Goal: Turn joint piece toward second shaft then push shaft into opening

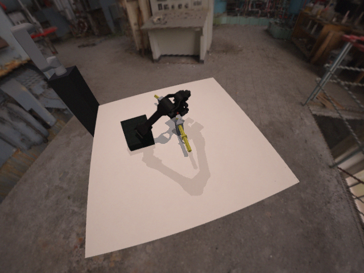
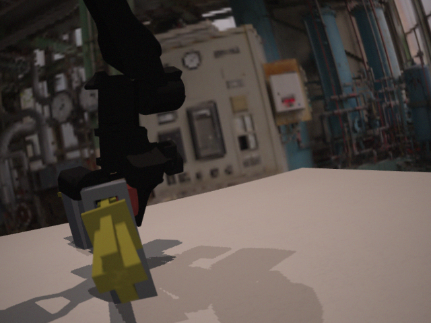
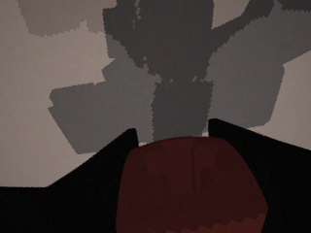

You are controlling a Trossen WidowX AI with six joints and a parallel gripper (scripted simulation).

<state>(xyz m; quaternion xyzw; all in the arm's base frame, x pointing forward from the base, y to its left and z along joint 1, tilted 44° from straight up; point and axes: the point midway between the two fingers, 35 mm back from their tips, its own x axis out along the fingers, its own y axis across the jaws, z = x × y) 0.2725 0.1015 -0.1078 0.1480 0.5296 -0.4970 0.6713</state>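
Right now the dark red joint piece is 4 cm above my gripper tip.
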